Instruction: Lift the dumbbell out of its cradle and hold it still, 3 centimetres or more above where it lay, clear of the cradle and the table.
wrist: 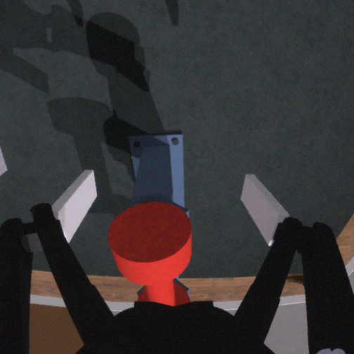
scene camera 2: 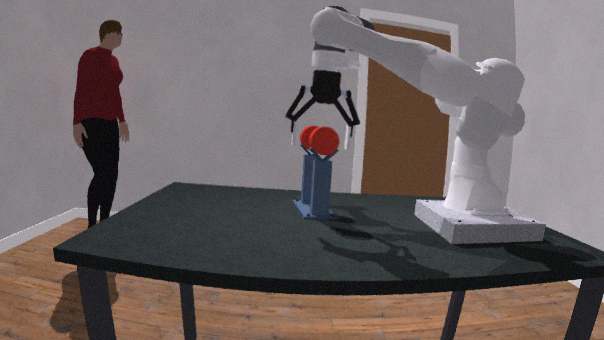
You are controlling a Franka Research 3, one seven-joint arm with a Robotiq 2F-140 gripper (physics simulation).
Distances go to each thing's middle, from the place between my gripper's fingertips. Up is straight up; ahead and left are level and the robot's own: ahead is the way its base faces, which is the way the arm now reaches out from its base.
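There is the red dumbbell (scene camera 2: 324, 140), 14 cm to the right of my hand, 2 cm ahead of it and 2 cm above it. The blue cradle (scene camera 2: 316, 179) is 11 cm below my hand, 2 cm ahead of it and 14 cm to the right of it.
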